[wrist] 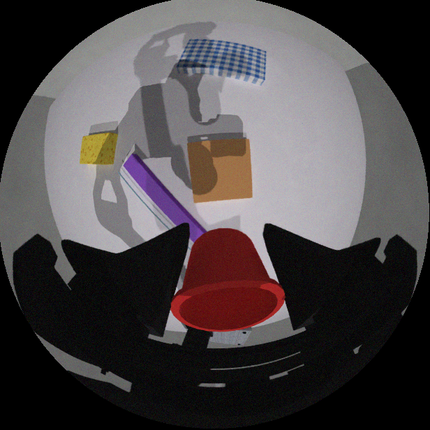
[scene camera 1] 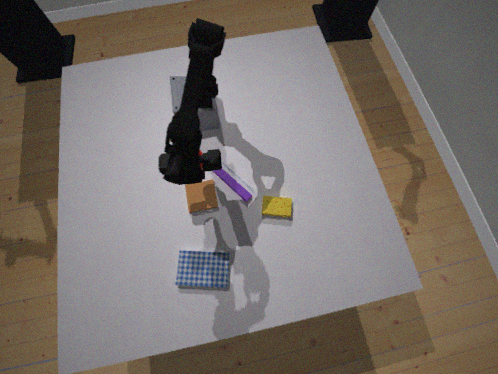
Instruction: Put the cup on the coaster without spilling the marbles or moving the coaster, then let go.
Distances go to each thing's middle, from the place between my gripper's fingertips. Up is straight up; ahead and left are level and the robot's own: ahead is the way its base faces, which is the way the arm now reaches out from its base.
Now: the square orange-brown coaster (scene camera 1: 201, 196) 4 cm ahead of my hand, 1 cm to the right of it and 16 cm below it. Also, from my hand: purple bar (wrist: 157, 198) (3 cm behind, 10 cm to the left, 16 cm below); then red cup (wrist: 226, 287) (3 cm behind, 2 cm above).
